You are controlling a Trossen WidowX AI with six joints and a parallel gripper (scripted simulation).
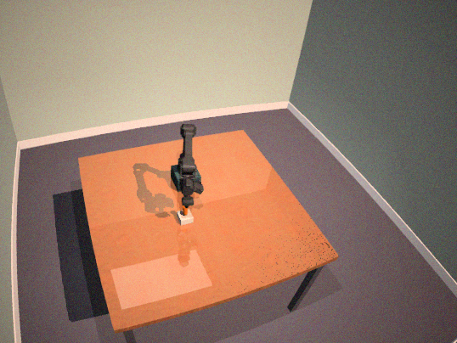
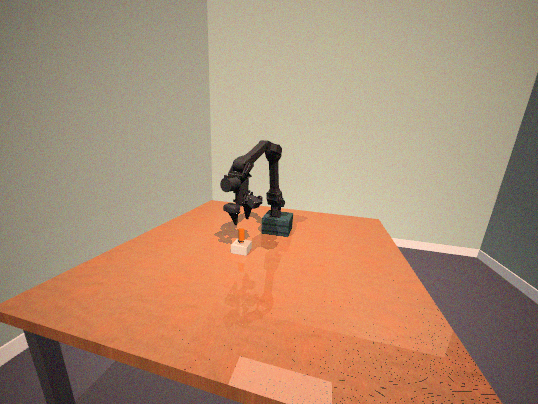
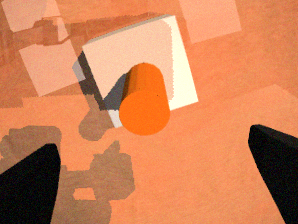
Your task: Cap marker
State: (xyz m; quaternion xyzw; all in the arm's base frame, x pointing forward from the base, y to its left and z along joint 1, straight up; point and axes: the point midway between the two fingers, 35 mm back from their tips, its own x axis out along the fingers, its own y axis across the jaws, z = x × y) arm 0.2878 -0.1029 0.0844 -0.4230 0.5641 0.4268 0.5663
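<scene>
Right now my gripper tip is 60 mm above the orange cap. Round my gripper tip: holder block (120 mm below).
</scene>
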